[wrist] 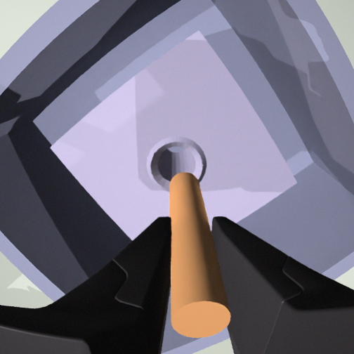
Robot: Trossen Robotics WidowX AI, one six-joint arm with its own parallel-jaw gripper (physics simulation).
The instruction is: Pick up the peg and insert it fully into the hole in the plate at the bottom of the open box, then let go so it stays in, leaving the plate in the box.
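My gripper (190, 229) is shut on an orange round peg (195, 255), which stands lengthwise between the black fingers. The peg's far end overlaps the lower right rim of the hole (176, 162) in the view. The hole is round with a bevelled ring and lies in the pale lilac plate (215, 100). The plate lies at the bottom of the open box (270, 225), turned at an angle in the view. Whether the peg's tip touches the plate cannot be told. The fingers hide the plate's near corner.
The box's walls rise on all sides around the plate, with the dark inner wall (37, 190) on the left and another wall on the right. A pale surface (20, 17) shows outside the box at the corners of the view.
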